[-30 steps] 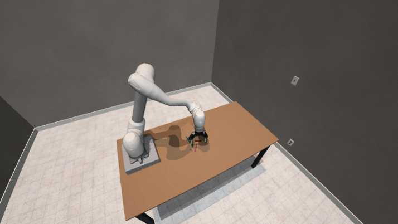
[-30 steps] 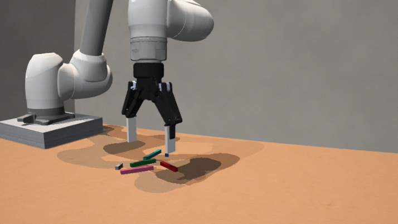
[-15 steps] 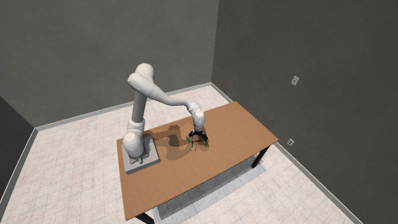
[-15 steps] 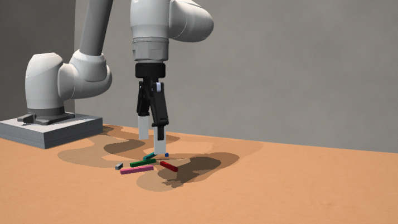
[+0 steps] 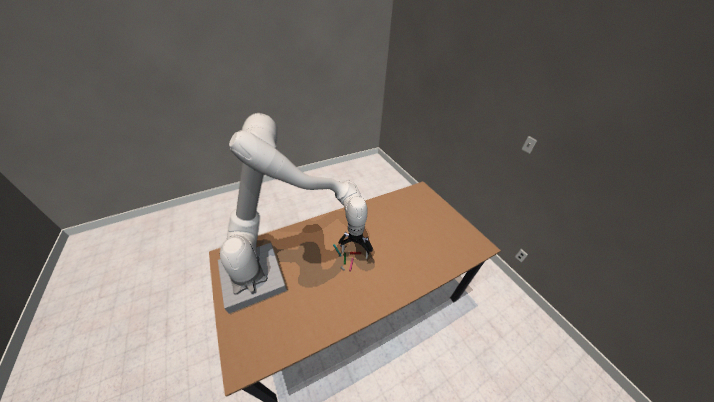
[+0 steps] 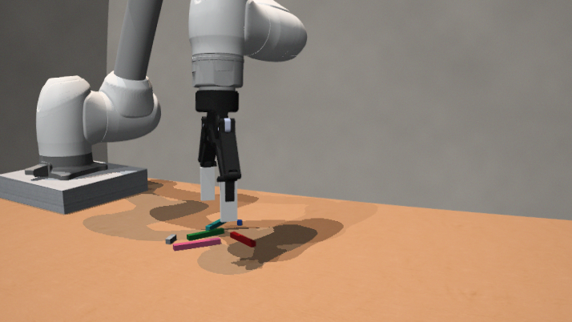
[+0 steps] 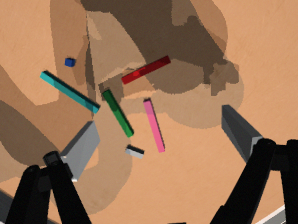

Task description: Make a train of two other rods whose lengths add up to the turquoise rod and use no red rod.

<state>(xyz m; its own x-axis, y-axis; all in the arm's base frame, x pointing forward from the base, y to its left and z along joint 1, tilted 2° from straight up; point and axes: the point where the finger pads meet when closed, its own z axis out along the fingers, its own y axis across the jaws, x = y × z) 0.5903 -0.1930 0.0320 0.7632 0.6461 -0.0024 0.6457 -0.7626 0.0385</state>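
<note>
The blue rod lies 1 cm behind my hand, 14 cm to the left of it and 7 cm below it. Also, from my hand: red rod (3 cm ahead, 4 cm to the left, 7 cm below); green rod (5 cm behind, 4 cm to the left, 7 cm below); pink rod (3 cm behind, 2 cm to the right, 7 cm below).
</note>
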